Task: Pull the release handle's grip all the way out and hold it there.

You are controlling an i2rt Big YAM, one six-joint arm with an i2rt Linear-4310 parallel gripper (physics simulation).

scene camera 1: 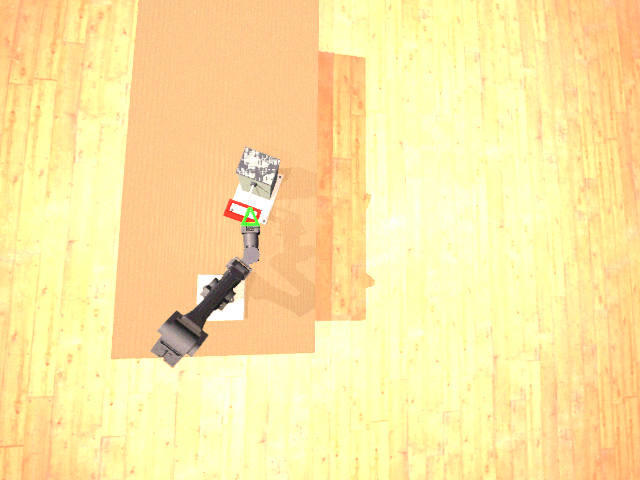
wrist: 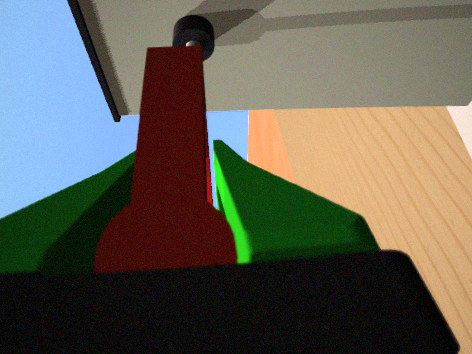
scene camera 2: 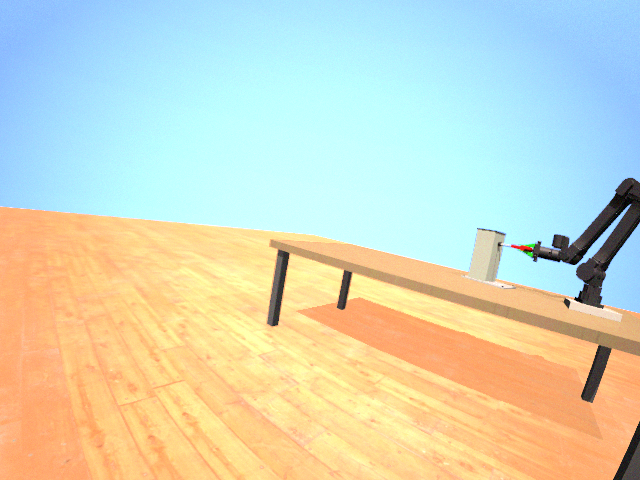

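Note:
The release handle's red grip (scene camera 1: 232, 215) (scene camera 2: 515, 247) (wrist: 172, 125) is a flat rectangular frame. It stands out from the grey box (scene camera 1: 258, 167) (scene camera 2: 484, 255) (wrist: 325, 60) on a thin pale rod (scene camera 1: 251, 193) (scene camera 2: 506, 244), which comes out of a black collar (wrist: 194, 37) on the box's face. A stretch of rod shows between grip and box in both scene views. My gripper (scene camera 1: 250, 209) (scene camera 2: 523, 248) (wrist: 184, 157), with green fingers, is shut on the grip, at its outer part. In the wrist view the grip hides the left fingertip and most of the rod.
The box stands on a white base plate (scene camera 1: 273, 198) (scene camera 2: 504, 285) on the long brown table (scene camera 1: 206, 103) (scene camera 2: 413, 273). The arm's own white mounting plate (scene camera 1: 235, 310) (scene camera 2: 594, 310) is near the table's end. The box's tall face rises directly in front of the gripper.

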